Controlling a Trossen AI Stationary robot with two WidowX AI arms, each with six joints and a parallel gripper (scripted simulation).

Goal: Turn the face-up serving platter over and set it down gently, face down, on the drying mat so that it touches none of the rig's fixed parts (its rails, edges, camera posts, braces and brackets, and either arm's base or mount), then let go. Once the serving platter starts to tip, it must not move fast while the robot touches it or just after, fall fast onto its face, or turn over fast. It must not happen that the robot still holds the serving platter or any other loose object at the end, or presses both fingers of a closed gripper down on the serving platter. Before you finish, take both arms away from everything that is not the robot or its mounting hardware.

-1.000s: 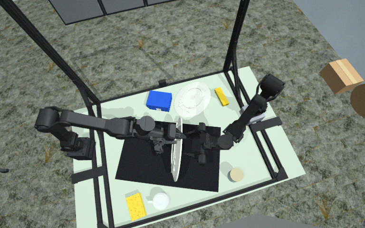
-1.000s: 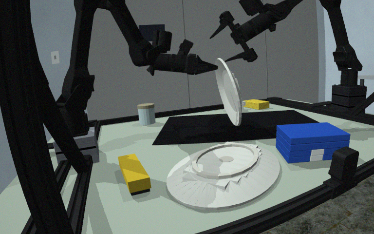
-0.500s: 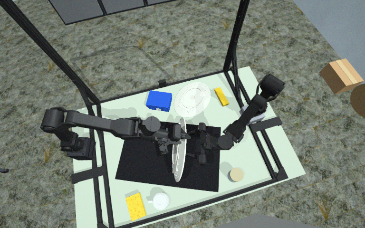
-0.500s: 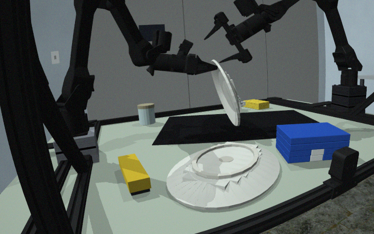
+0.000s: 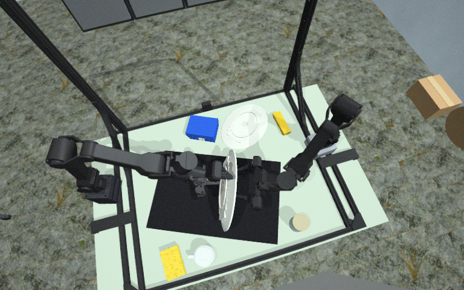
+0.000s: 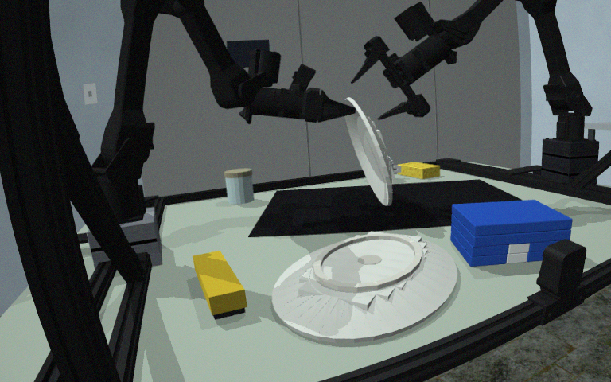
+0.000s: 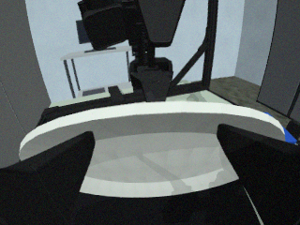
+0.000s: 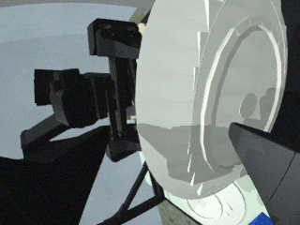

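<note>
Now: right hand 10 mm short of the white oval serving platter, 20 mm to the right of it and 120 mm above it. Also, from my right hand: black drying mat 10 mm behind, 20 mm to the right, 240 mm below; then white mug 230 mm ahead, 130 mm to the right, 200 mm below; then blue box 320 mm behind, 30 mm to the right, 210 mm below.
My left gripper is now 2 cm past the white oval serving platter, 7 cm to the left of it and 9 cm above it. Also, from my left hand: tan-lidded jar 17 cm ahead, 19 cm to the left, 16 cm below; then black drying mat 3 cm behind, 11 cm to the right, 21 cm below; then white mug 20 cm ahead, 21 cm to the right, 17 cm below.
</note>
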